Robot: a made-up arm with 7 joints.
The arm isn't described. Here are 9 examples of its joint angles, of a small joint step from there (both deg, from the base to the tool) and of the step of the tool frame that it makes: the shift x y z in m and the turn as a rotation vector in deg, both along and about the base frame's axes.
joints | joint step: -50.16 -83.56 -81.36 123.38 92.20 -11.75 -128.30 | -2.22 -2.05 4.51 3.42 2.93 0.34 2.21
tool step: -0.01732 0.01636 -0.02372 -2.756 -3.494 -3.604
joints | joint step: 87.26 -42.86 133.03 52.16 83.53 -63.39 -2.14 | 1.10 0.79 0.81 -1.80 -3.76 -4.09 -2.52
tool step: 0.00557 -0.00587 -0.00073 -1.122 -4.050 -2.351
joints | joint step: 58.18 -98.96 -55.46 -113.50 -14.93 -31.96 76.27 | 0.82 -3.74 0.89 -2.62 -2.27 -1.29 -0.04
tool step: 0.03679 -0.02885 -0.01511 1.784 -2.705 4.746
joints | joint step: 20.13 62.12 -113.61 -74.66 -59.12 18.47 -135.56 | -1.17 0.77 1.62 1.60 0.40 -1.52 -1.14
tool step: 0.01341 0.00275 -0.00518 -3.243 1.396 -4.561
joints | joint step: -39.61 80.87 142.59 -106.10 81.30 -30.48 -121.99 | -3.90 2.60 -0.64 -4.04 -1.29 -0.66 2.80
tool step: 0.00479 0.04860 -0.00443 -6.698 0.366 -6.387
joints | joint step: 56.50 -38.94 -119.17 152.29 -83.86 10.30 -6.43 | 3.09 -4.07 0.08 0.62 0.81 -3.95 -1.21
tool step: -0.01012 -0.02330 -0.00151 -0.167 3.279 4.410
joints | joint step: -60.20 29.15 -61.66 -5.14 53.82 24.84 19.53 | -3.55 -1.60 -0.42 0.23 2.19 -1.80 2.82
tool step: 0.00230 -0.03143 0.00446 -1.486 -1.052 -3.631
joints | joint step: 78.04 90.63 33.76 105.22 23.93 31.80 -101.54 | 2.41 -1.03 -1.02 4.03 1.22 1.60 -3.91
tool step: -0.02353 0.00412 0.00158 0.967 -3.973 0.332
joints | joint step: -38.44 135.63 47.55 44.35 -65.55 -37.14 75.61 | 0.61 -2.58 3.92 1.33 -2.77 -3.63 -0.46
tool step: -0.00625 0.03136 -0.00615 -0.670 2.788 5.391
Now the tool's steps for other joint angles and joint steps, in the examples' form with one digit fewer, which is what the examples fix.
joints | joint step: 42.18 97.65 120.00 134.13 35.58 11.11 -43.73 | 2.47 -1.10 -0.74 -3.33 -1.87 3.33 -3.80
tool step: 0.0197 -0.0048 -0.0009 1.72 -6.10 -0.39
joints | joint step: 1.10 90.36 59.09 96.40 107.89 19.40 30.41 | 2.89 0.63 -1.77 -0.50 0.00 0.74 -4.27
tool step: 0.0091 0.0158 0.0035 -1.56 -4.39 -0.62
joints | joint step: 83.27 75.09 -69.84 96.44 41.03 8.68 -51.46 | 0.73 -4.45 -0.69 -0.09 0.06 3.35 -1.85
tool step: -0.0342 -0.0118 0.0004 1.59 4.03 6.69
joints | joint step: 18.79 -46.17 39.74 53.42 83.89 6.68 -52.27 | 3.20 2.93 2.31 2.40 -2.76 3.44 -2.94
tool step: 0.0026 -0.0087 -0.0044 3.05 -1.03 -0.32
